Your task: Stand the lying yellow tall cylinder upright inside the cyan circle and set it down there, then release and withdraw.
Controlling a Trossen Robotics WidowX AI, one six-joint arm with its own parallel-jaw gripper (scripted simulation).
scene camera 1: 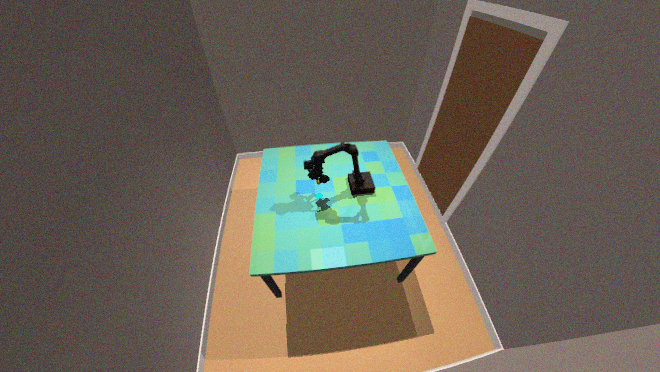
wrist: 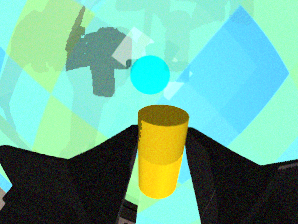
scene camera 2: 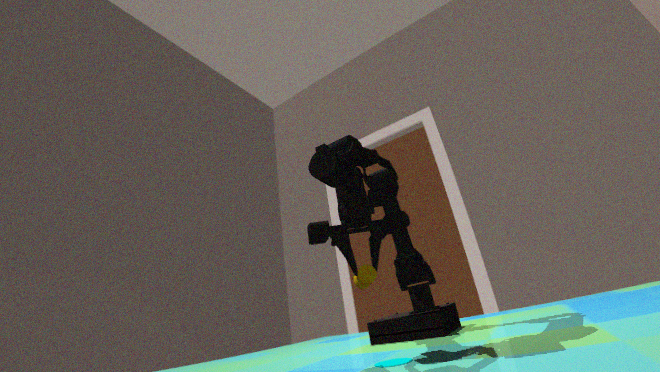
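My gripper (scene camera 2: 366, 274), also in wrist view (wrist: 162, 132), carrying yellow tall cylinder (wrist: 163, 128). Cyan circle (wrist: 150, 74) too.
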